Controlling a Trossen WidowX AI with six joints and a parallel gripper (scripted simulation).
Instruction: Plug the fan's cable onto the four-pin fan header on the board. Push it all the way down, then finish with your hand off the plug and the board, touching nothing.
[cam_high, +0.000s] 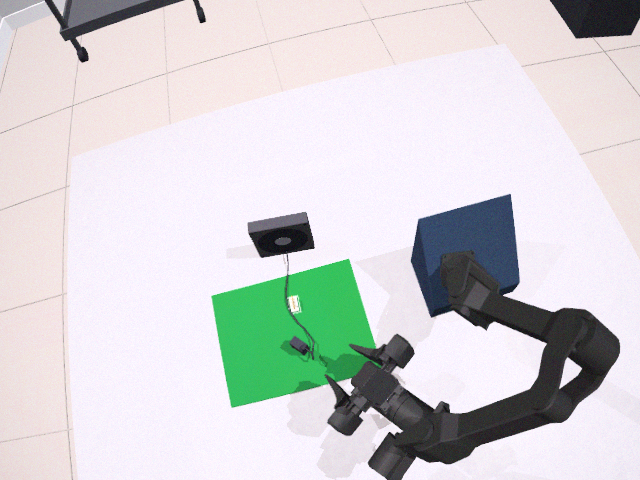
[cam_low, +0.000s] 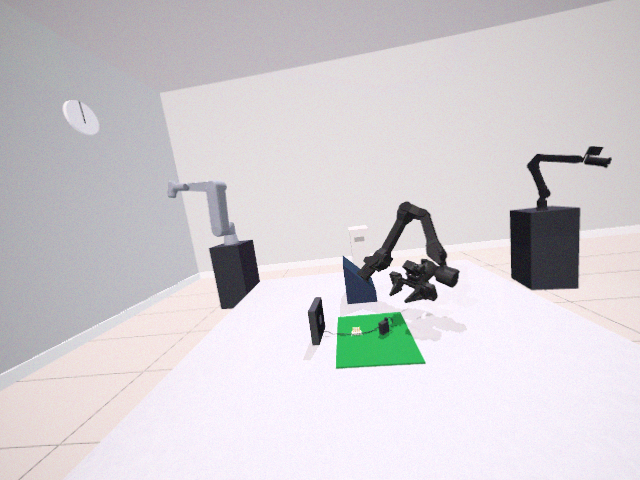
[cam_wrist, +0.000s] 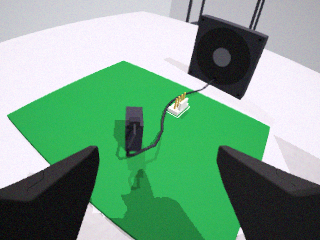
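My gripper tip is now 7 cm short of the dark plug, 7 cm above it and 5 cm to the left of it. Round my gripper tip: white four-pin header 15 cm to the right, 9 cm below, 8 cm ahead; then black fan 27 cm to the right, 8 cm ahead, 3 cm below; then green board 10 cm below, 9 cm to the right, 9 cm ahead.
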